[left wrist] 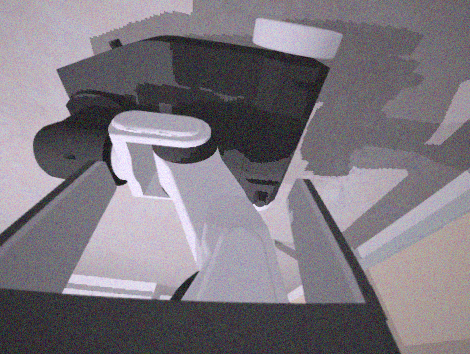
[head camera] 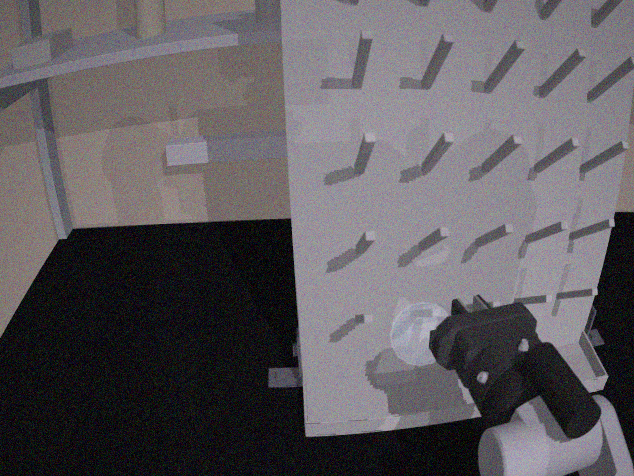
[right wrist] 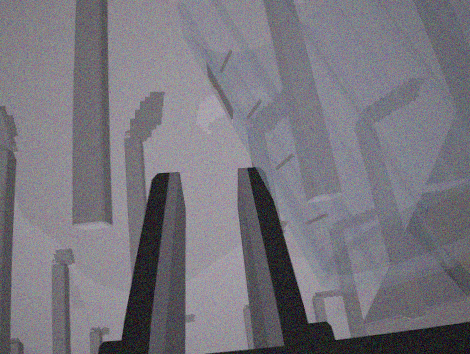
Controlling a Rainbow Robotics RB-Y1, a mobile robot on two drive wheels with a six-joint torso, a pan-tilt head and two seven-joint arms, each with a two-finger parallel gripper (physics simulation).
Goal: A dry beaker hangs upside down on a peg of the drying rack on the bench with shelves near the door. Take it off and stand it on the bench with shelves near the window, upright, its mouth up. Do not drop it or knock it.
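Places are measured from the robot's base along level axes (x left, y back, z up), in metres.
Pixels of known places: left gripper, between the fingertips: (left wrist: 203,182); right gripper, between the fingertips: (head camera: 465,304) (right wrist: 210,189).
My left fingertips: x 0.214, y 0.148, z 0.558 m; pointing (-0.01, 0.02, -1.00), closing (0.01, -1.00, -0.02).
Ahead of a thing's pixels: the offset from my left fingertips to its top centre. "spot": to the spot under its first point. Level surfaces: height alone.
The clear beaker {dx -0.360, dy -0.589, dz +0.565 m} (head camera: 414,348) (right wrist: 340,75) is at the low part of the white drying rack (head camera: 327,302) (right wrist: 40,50), over a lower-row peg. It looks tilted, with a round end facing the head camera. In the right wrist view it slants across the right side, outside the right-hand finger, with pegs visible through it. Whether a peg is still inside it, I cannot tell. My right gripper (head camera: 467,302) (right wrist: 210,189) is beside it, its fingers a narrow gap apart with nothing between them. My left gripper (left wrist: 203,182) is wide open and empty, away from the beaker.
Many pegs stick out around my right gripper, one {spot: dx -0.440, dy -0.596, dz +0.527 m} (right wrist: 92,150) close by at its left. A shelf (head camera: 194,46) holding a yellowish upright thing {spot: dx -0.009, dy -0.967, dz +0.849 m} (head camera: 151,17) and a pale box {spot: dx +0.214, dy -0.938, dz +0.836 m} (head camera: 30,53) is at the upper left. A black surface {dz +0.357 m} (head camera: 179,317) lies left of the rack.
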